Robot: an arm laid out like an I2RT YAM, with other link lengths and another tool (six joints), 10 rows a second.
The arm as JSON. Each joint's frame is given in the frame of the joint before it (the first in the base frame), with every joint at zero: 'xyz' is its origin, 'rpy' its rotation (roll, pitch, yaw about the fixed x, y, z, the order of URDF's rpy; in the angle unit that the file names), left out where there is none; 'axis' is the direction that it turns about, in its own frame. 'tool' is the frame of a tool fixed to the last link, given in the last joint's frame.
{
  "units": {
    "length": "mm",
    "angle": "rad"
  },
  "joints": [
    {
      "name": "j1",
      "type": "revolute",
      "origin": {
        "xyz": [
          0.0,
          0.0,
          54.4
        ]
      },
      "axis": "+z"
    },
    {
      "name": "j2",
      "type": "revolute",
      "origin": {
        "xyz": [
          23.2,
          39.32,
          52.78
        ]
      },
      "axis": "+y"
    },
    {
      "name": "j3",
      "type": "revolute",
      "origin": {
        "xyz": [
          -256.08,
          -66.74,
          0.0
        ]
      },
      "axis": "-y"
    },
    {
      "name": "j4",
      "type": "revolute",
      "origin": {
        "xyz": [
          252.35,
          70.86,
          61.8
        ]
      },
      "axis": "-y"
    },
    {
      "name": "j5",
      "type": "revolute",
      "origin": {
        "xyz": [
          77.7,
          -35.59,
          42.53
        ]
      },
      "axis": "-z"
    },
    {
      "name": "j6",
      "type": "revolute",
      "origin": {
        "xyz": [
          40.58,
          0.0,
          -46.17
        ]
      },
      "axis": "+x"
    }
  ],
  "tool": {
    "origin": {
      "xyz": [
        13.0,
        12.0,
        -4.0
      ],
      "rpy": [
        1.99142,
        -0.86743,
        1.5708
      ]
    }
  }
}
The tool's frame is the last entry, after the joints.
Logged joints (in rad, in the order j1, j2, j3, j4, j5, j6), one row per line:
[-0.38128 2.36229 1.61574 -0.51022 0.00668 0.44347]
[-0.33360 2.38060 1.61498 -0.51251 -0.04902 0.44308]
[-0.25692 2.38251 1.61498 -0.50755 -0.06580 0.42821]
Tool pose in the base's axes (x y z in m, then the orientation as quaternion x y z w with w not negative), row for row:
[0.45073 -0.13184 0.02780 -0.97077 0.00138 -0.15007 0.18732]
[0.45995 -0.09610 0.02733 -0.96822 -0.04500 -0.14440 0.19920]
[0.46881 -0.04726 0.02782 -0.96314 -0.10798 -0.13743 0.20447]
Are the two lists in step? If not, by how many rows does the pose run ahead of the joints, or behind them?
The pose runs 1 row ahead of the joints: the pose in row i belongs to the joints in row i + 1.
